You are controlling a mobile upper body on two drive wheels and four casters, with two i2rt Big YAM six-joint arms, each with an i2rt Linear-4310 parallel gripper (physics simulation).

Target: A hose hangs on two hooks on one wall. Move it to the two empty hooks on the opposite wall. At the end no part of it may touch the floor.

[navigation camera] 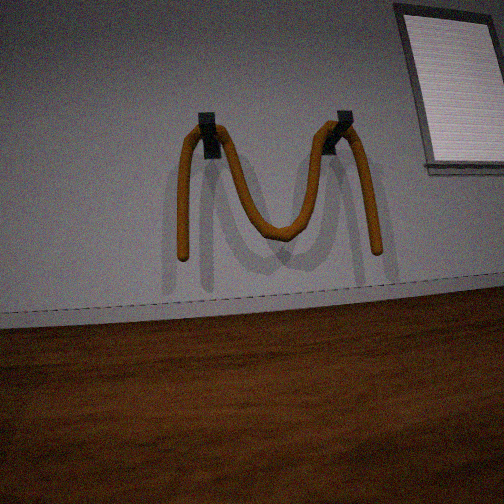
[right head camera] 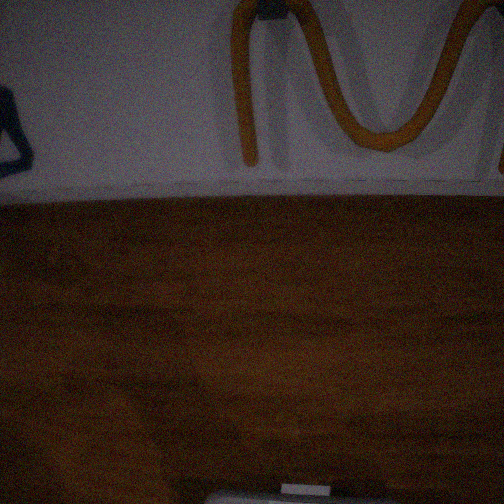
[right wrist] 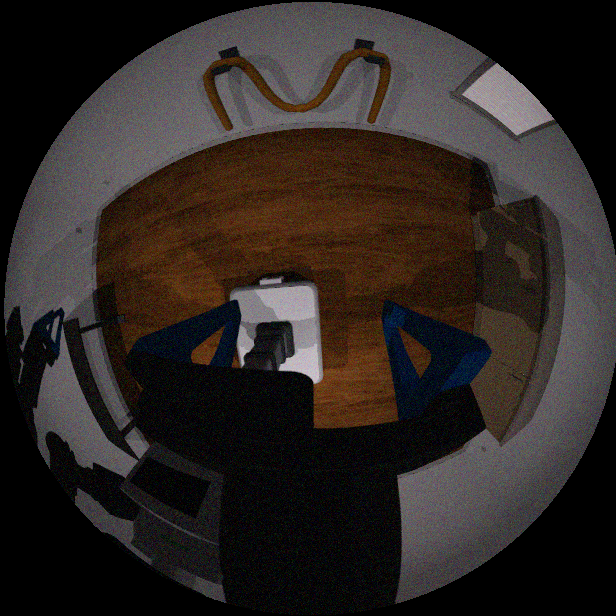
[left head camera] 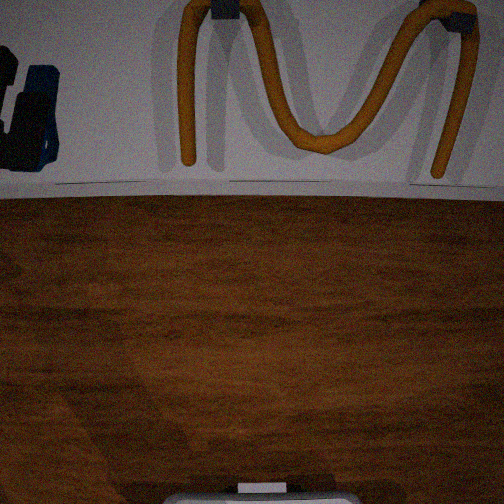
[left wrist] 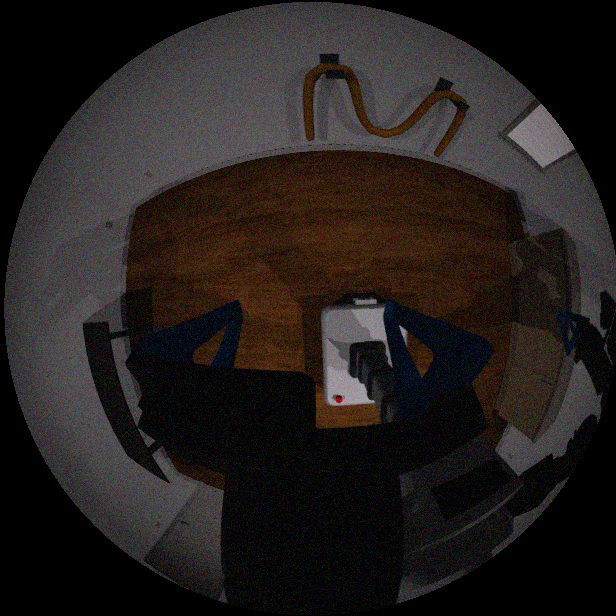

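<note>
An orange hose (navigation camera: 280,231) hangs in an M shape on two dark hooks (navigation camera: 208,135) (navigation camera: 337,131) on the grey wall ahead. Both of its ends hang free above the floor. It also shows in the left head view (left head camera: 320,142), the right head view (right head camera: 380,140), the left wrist view (left wrist: 385,129) and the right wrist view (right wrist: 298,106). My left gripper (left head camera: 30,120) is open and empty, far left of the hose, with its blue fingers spread (left wrist: 312,310). My right gripper (right wrist: 312,310) is open and empty too. Both are well short of the wall.
A wide strip of wooden floor (left head camera: 250,325) lies between my white base (left head camera: 262,492) and the wall. A window (navigation camera: 455,90) is on the wall right of the hose. A brown box-like thing (right wrist: 511,298) stands at the right, and a dark desk (left wrist: 114,390) at the left.
</note>
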